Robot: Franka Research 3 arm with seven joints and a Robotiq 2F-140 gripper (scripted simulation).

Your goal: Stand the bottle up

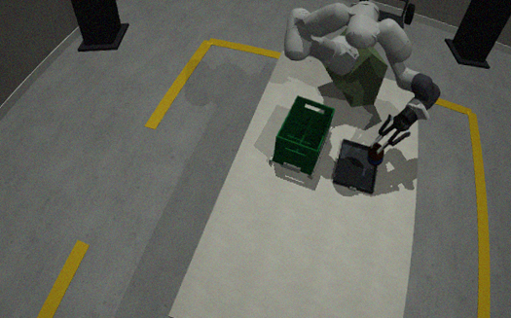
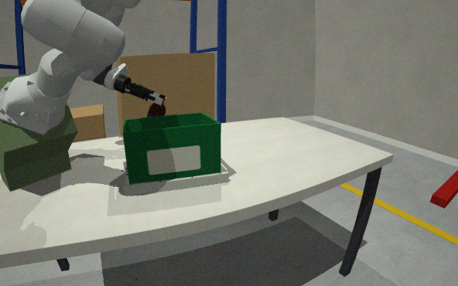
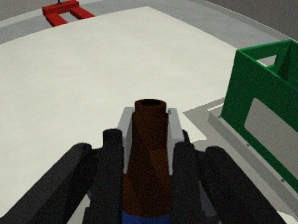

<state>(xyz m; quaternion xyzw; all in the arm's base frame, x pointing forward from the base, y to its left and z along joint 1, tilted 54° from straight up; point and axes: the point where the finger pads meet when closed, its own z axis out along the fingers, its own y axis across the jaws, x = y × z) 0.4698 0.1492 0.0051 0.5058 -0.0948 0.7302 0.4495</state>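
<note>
Now: the brown bottle 6 cm below my hand. The rest, counted from my hand: green crate: 30 cm to the right, 13 cm behind, 12 cm below; then dark grey tray: 19 cm below, 4 cm to the right, 3 cm behind.
</note>
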